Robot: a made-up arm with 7 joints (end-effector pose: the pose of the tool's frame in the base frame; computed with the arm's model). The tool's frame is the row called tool. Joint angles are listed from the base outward.
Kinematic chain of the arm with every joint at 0, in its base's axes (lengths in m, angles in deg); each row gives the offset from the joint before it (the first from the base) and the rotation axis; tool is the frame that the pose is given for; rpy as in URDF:
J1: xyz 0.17 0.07 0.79 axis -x
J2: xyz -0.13 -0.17 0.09 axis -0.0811 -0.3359 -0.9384
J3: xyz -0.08 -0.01 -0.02 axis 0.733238 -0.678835 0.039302
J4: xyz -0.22 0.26 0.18 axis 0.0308 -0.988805 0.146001
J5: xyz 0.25 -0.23 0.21 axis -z
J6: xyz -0.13 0.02 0 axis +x
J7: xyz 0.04 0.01 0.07 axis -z
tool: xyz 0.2 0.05 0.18 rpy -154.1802 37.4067 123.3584
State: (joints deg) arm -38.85 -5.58 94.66 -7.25 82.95 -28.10 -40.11
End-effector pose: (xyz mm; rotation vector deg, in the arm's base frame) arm -114.1 -680.4 582.2 -77.90 -100.08 -59.79
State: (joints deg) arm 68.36 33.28 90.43 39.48 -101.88 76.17 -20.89
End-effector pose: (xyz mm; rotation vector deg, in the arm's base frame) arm -801.0 -50.9 937.4 -84.21 64.81 -45.34
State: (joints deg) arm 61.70 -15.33 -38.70 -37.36 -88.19 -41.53 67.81
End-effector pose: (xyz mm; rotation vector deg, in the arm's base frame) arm 310.0 403.6 839.2 0.51 60.26 -141.37
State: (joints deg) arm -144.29 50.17 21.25 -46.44 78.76 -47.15 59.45
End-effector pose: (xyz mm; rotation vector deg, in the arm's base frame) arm -4.0 106.6 233.8 31.62 -59.94 80.26
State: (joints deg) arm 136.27 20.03 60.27 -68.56 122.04 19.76 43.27
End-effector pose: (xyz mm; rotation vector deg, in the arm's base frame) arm -178.2 527.5 811.7 102.97 -54.61 31.30
